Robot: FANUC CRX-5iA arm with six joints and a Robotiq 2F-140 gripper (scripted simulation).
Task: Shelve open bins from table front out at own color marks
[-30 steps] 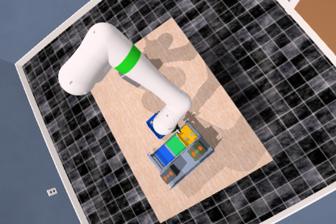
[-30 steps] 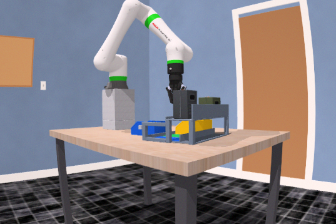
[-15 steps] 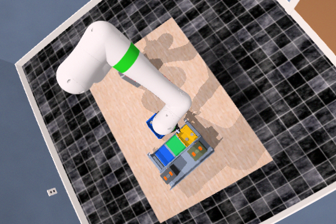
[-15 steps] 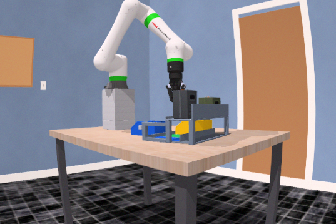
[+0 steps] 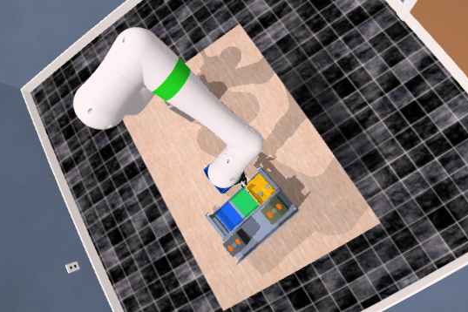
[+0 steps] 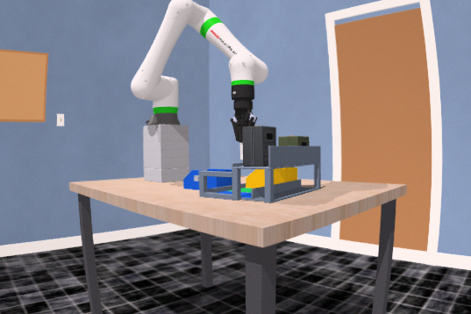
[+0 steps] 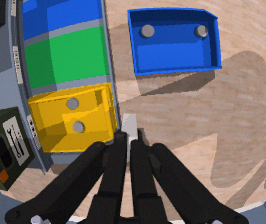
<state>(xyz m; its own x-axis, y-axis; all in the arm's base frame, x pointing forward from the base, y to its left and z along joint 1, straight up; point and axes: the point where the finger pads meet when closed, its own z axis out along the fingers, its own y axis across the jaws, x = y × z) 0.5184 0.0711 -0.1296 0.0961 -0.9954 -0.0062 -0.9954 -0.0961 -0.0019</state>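
My gripper is now 70 mm past the blue bin, 130 mm to the left of it and 110 mm above it. From my hand the other things lie so: yellow bin (120 mm ahead, 40 mm to the left, 100 mm below); then dark box (260 mm ahead, 170 mm to the right, 20 mm above).
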